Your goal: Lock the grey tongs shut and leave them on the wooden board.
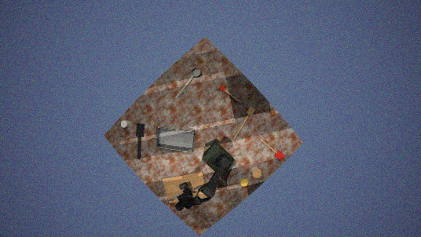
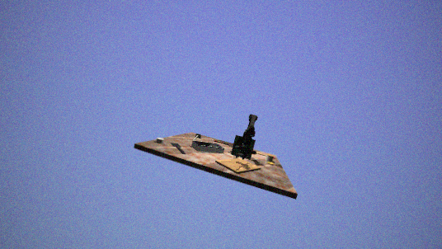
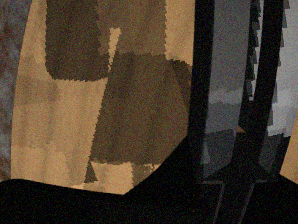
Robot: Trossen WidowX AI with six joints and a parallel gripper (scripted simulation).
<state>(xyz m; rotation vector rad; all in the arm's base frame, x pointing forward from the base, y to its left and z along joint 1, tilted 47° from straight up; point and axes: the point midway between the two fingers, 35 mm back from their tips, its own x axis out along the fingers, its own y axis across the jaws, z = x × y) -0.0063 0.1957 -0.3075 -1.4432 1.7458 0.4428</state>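
The wooden board is 2 cm ahead of my gripper tip, 3 cm to the left of it and 5 cm below it. Round my gripper tip: black spatula (61 cm ahead, 1 cm to the right, 5 cm below); small white disc (80 cm ahead, 1 cm to the right, 4 cm below); grey roasting tin (37 cm ahead, 24 cm to the right, 3 cm below).
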